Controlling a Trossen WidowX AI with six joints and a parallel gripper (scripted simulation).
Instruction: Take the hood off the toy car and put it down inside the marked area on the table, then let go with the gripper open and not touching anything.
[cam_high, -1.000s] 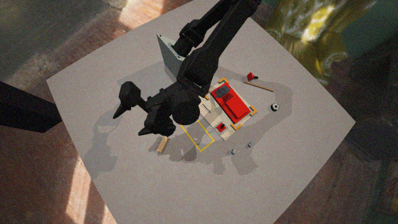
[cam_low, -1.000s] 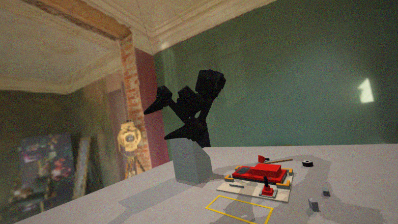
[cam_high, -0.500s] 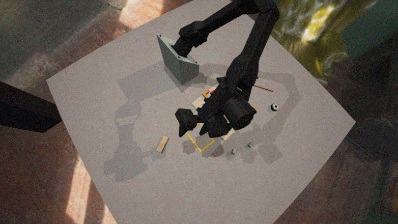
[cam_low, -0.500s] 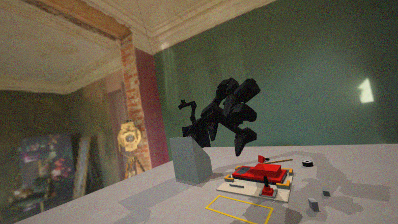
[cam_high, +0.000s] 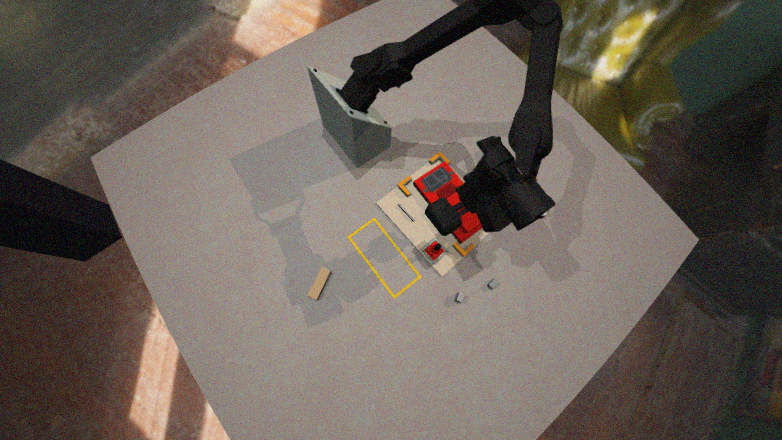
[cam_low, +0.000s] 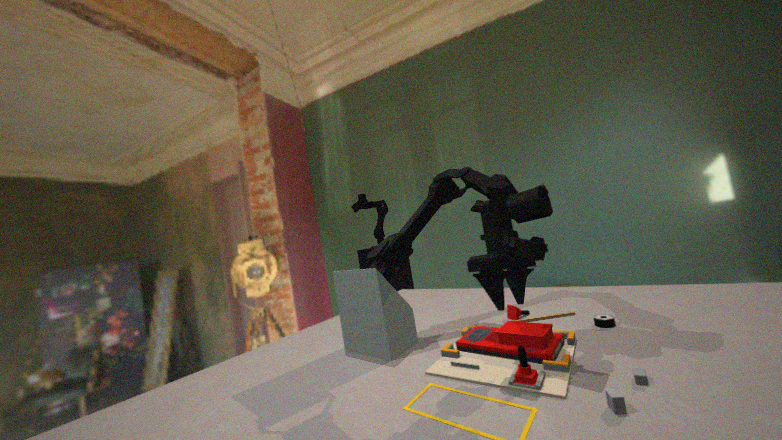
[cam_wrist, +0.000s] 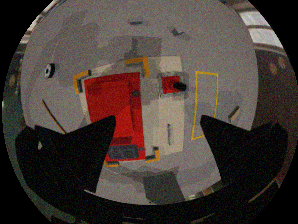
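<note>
Now: the red hood 1 cm behind my gripper tip, 7 cm to the left of it and 7 cm below it. Round my gripper tip: beige base plate 4 cm behind, 4 cm to the left, 10 cm below; then black wheel 11 cm ahead, 25 cm to the left, 11 cm below; then thin wooden stick 3 cm behind, 27 cm to the left, 11 cm below.
</note>
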